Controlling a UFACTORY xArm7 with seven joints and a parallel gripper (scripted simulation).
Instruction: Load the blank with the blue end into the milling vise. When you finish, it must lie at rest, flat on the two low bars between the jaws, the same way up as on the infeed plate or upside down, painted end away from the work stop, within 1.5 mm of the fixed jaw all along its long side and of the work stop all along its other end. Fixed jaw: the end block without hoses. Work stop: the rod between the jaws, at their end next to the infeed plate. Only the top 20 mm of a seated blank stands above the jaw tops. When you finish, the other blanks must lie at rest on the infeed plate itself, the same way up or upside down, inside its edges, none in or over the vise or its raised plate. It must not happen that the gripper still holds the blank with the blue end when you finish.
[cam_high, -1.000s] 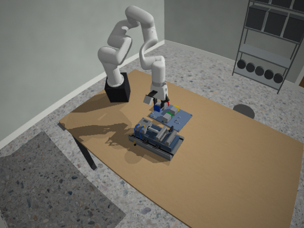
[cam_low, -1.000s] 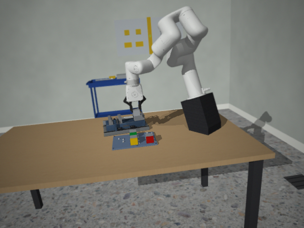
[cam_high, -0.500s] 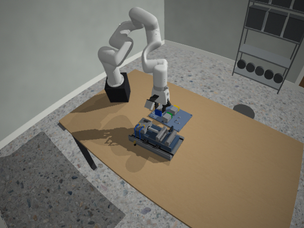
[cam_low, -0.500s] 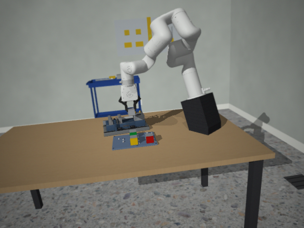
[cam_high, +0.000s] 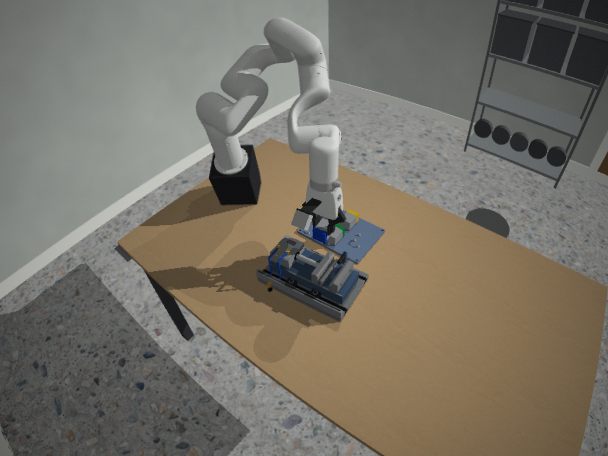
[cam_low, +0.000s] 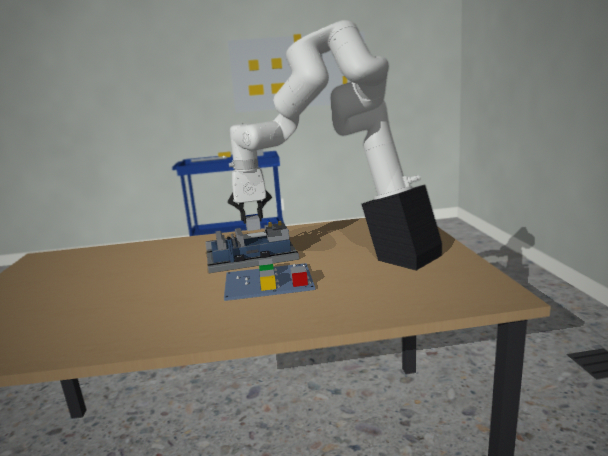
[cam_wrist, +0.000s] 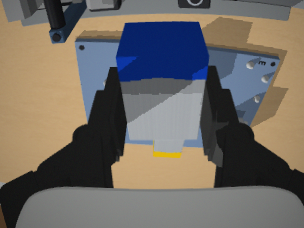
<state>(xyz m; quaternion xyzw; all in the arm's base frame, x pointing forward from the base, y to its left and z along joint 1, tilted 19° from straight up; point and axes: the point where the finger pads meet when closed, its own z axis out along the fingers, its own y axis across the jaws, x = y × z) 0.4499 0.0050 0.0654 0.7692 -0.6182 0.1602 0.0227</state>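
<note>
Now: the moving jaw 9 cm below my hand, 7 cm to the right of it and 6 cm ahead of it. Also, from my hand: black work stop rod (8 cm below, 8 cm ahead, 2 cm to the right); then blue-ended blank (2 cm below); then grey rod (9 cm below, 8 cm to the right, 1 cm ahead).
</note>
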